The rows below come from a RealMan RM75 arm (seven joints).
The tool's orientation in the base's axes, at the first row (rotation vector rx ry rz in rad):
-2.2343 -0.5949 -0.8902
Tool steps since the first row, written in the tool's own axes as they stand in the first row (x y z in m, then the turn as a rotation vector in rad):
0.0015 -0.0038 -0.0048 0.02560 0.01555 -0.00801
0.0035 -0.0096 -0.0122 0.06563 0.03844 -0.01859
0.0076 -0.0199 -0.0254 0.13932 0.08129 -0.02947
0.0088 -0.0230 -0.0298 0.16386 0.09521 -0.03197
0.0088 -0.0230 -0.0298 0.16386 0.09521 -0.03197
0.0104 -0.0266 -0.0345 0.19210 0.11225 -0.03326
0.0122 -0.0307 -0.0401 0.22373 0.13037 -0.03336
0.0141 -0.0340 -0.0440 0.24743 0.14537 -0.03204
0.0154 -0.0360 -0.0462 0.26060 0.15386 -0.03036
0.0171 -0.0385 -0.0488 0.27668 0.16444 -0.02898
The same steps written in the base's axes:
-0.0034 -0.0006 0.0053 0.02306 -0.01209 0.01683
-0.0088 -0.0015 0.0132 0.05910 -0.02864 0.04264
-0.0180 -0.0032 0.0277 0.12957 -0.05349 0.08508
-0.0210 -0.0040 0.0322 0.15331 -0.06073 0.09872
-0.0210 -0.0040 0.0322 0.15331 -0.06073 0.09872
-0.0241 -0.0046 0.0375 0.18193 -0.06863 0.11313
-0.0278 -0.0054 0.0435 0.21399 -0.07586 0.12891
-0.0303 -0.0056 0.0484 0.23947 -0.08127 0.13939
-0.0316 -0.0056 0.0514 0.25414 -0.08370 0.14462
-0.0331 -0.0055 0.0551 0.27188 -0.08730 0.15130

